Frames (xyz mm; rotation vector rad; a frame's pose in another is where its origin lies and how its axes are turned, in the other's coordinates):
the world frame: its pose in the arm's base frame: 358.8 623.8 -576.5 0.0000 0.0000 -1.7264
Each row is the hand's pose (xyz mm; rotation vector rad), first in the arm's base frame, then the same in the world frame.
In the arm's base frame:
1: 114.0 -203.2 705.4 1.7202 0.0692 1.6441
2: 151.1 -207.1 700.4 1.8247 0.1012 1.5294
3: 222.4 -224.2 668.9 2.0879 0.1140 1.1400
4: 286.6 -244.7 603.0 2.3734 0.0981 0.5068
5: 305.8 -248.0 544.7 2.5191 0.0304 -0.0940
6: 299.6 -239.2 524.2 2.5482 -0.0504 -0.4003
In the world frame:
1: 854.9 -113.7 1281.9 -1.1340 -1.4390 -1.9074
2: 853.0 -76.4 1276.9 -1.2006 -1.5722 -1.8574
3: 858.9 -3.3 1245.4 -1.4673 -1.9180 -1.6906
4: 869.2 63.3 1179.5 1.6962 2.1574 1.1744
5: 869.5 82.7 1121.2 1.6816 2.0147 0.5762
6: 861.7 75.3 1100.7 1.6808 1.8881 0.3028

